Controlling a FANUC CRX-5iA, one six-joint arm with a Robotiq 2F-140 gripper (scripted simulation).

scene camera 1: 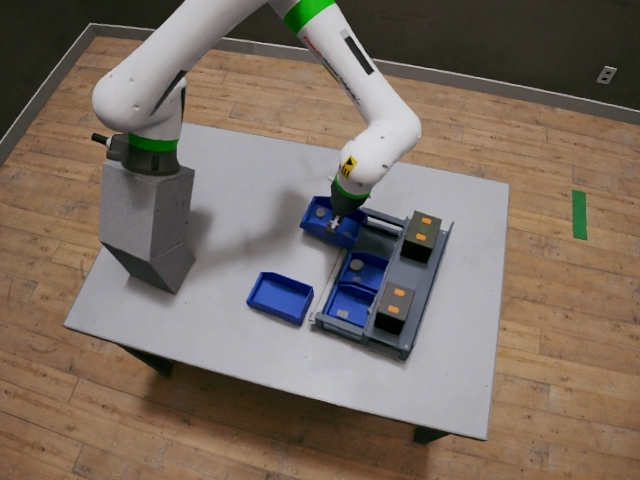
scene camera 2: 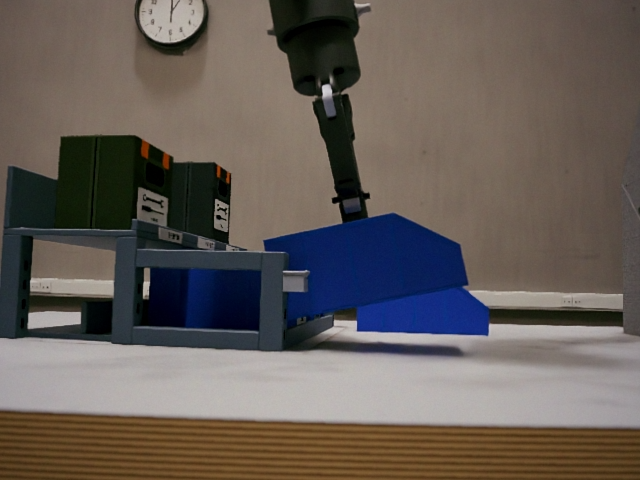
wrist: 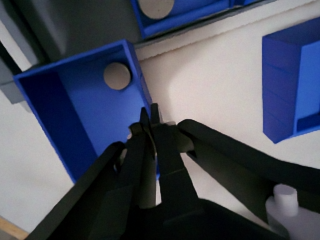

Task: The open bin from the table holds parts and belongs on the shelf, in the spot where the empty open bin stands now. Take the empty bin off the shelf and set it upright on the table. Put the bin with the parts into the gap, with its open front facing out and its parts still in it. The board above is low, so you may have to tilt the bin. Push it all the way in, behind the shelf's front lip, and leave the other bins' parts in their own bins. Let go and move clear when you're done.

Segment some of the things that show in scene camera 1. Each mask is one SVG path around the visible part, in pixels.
A grey shelf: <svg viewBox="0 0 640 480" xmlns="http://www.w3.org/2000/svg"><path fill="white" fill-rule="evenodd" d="M358 207L358 209L368 213L358 239L352 249L347 250L322 311L317 311L316 314L310 311L308 320L315 322L315 327L360 345L367 347L367 340L369 339L369 341L401 352L399 359L406 361L415 347L454 221L452 221L449 234L447 234L448 231L439 230L427 264L400 255L411 220L408 216L406 216L405 220L366 207ZM387 282L416 291L399 336L373 326ZM350 252L368 252L390 260L364 329L323 314L334 287L338 284L339 277ZM367 219L371 217L401 227L402 229L399 231Z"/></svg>
